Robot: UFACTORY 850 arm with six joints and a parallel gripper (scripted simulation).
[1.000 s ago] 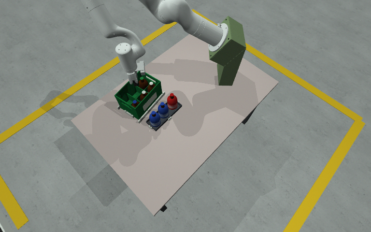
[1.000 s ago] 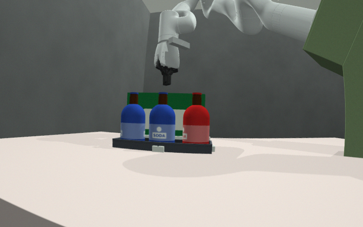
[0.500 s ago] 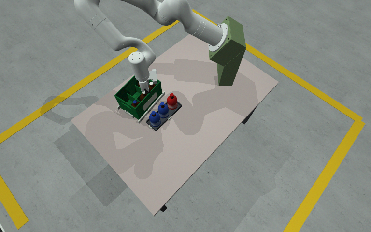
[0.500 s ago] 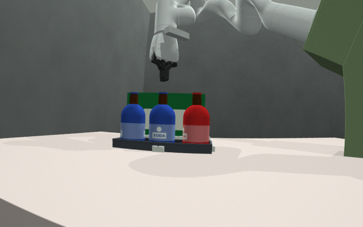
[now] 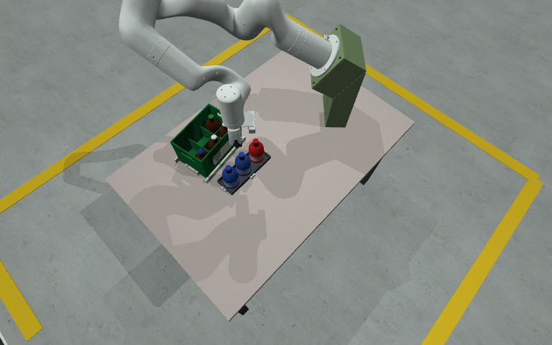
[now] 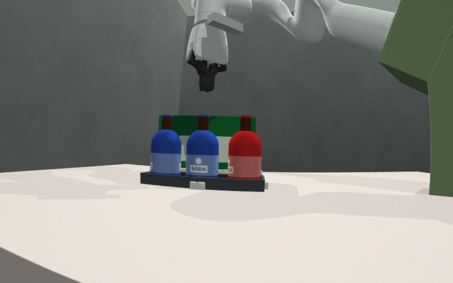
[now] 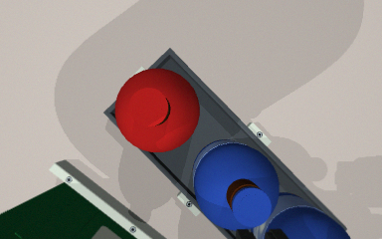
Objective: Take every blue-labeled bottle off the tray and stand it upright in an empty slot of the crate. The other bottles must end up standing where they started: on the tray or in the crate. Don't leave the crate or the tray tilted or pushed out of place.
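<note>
The red-labeled bottle is 16 cm below my hand, 9 cm behind it and 4 cm to the left of it. The rest, counted from my hand: dark tray: 23 cm below, 1 cm to the left; then green crate: 19 cm to the right, 16 cm below, 2 cm behind; then brown-necked bottle: 16 cm to the right, 16 cm below, 8 cm ahead.
</note>
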